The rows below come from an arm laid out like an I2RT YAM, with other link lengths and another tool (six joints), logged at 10 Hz.
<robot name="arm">
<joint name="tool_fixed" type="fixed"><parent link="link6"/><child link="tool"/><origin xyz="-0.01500 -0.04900 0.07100" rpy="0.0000 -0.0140 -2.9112"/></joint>
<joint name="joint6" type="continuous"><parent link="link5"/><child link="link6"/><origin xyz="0.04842 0.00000 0.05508" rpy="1.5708 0.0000 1.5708"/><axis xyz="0 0 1"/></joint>
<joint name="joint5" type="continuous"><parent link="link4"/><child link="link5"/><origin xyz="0.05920 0.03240 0.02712" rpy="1.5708 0.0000 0.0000"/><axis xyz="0 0 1"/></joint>
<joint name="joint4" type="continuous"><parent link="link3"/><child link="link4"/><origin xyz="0.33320 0.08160 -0.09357" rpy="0.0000 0.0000 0.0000"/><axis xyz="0 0 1"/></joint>
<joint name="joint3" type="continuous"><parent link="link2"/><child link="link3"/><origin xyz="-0.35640 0.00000 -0.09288" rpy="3.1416 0.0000 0.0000"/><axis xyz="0 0 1"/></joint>
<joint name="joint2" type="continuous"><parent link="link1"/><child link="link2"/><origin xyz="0.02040 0.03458 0.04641" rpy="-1.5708 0.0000 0.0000"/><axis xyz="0 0 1"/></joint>
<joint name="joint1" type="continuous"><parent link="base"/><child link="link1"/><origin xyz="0.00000 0.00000 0.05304" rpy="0.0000 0.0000 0.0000"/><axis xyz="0 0 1"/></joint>
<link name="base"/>
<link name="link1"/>
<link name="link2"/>
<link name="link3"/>
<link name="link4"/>
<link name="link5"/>
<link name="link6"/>
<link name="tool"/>
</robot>
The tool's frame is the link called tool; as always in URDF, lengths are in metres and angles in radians. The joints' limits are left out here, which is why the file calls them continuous.
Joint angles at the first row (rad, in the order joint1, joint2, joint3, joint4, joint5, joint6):
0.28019, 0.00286, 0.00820, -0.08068, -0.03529, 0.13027
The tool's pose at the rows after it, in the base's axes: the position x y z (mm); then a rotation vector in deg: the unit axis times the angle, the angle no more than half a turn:
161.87 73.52 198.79 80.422 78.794 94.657
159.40 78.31 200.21 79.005 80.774 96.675
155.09 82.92 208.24 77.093 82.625 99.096
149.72 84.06 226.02 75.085 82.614 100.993
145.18 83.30 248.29 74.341 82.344 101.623
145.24 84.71 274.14 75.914 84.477 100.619
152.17 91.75 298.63 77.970 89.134 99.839
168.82 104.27 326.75 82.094 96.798 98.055
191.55 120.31 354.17 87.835 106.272 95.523
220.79 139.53 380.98 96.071 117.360 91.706
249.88 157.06 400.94 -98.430 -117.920 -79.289
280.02 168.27 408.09 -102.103 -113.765 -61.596
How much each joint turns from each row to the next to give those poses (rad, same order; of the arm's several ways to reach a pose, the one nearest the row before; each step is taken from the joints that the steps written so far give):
-0.00005, -0.00001, 0.00038, 0.00190, -0.04239, 0.00000
0.00002, 0.00000, 0.00039, 0.00648, -0.04462, -0.00038
0.00008, 0.00039, 0.01640, -0.00191, -0.04799, 0.00000
-0.00007, 0.00117, 0.03892, -0.00990, -0.02219, -0.00038
-0.00007, 0.02057, 0.05986, -0.02707, -0.00464, 0.00000
0.00000, 0.07744, 0.09271, -0.05305, -0.01146, -0.00038
0.00018, 0.11941, 0.09882, -0.04197, -0.04216, 0.00000
-0.00005, 0.17206, 0.13694, -0.07587, -0.06642, 0.00039
-0.00001, 0.18613, 0.16097, -0.11752, -0.08395, 0.00001
-0.00002, 0.20562, 0.19380, -0.16939, -0.10034, 0.00037
0.00001, 0.19152, 0.19533, -0.20446, -0.09001, -0.00037
0.00038, 0.18500, 0.19377, -0.24947, -0.02481, 0.00000

